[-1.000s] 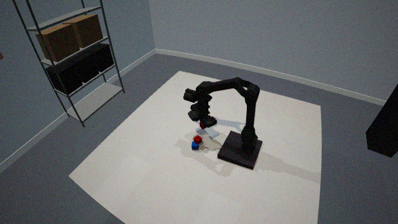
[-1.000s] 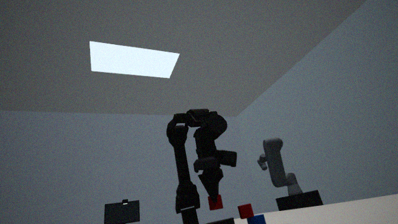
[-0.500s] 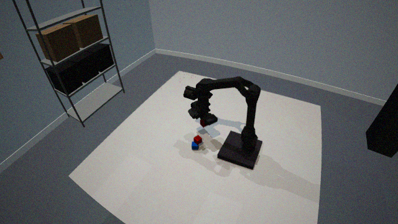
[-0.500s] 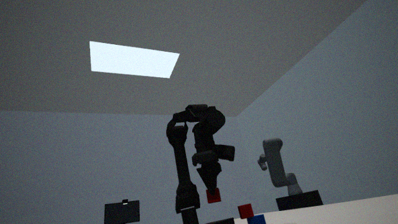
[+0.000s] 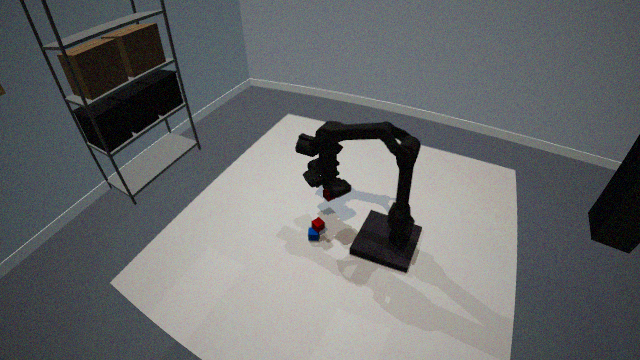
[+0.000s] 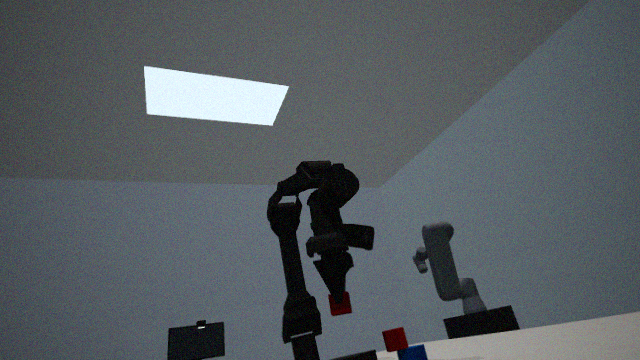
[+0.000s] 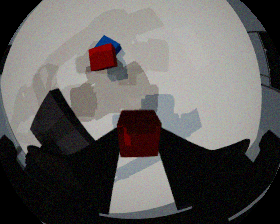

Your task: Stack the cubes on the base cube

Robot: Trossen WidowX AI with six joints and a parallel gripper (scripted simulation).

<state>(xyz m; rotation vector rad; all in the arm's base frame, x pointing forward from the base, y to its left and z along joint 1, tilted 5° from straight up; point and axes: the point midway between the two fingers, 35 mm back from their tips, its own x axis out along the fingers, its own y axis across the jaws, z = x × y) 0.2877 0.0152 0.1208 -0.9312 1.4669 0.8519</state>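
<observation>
Now: gripper tip 11 cm to the right of the blue base cube and 10 cm above it.
</observation>
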